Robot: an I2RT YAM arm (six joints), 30 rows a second.
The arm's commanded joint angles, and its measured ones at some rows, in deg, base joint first. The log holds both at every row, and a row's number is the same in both.
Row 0, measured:
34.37 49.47 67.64 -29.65 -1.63 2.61
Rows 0 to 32, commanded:
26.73 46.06 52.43 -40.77 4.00 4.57
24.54 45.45 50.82 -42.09 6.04 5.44
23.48 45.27 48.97 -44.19 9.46 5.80
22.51 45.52 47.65 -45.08 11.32 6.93
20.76 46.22 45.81 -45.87 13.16 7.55
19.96 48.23 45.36 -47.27 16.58 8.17
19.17 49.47 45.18 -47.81 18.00 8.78
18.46 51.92 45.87 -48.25 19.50 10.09
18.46 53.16 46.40 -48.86 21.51 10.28
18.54 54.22 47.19 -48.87 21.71 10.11
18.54 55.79 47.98 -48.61 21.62 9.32
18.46 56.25 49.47 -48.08 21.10 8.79
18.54 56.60 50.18 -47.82 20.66 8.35
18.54 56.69 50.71 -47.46 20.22 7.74
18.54 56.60 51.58 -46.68 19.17 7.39
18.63 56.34 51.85 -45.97 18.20 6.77
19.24 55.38 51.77 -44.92 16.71 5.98
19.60 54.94 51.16 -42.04 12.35 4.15
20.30 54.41 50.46 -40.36 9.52 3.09
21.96 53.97 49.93 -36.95 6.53 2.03
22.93 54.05 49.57 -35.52 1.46 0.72
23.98 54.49 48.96 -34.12 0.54 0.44
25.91 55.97 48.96 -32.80 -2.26 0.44
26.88 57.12 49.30 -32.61 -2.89 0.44
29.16 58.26 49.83 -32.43 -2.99 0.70
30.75 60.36 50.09 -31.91 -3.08 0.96
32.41 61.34 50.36 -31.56 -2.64 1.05
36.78 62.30 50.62 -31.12 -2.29 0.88
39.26 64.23 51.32 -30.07 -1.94 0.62
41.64 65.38 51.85 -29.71 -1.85 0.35
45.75 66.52 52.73 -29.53 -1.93 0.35
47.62 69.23 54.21 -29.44 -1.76 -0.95
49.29 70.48 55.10 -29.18 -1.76 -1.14
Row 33, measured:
41.89 66.13 49.63 -32.42 0.03 1.52
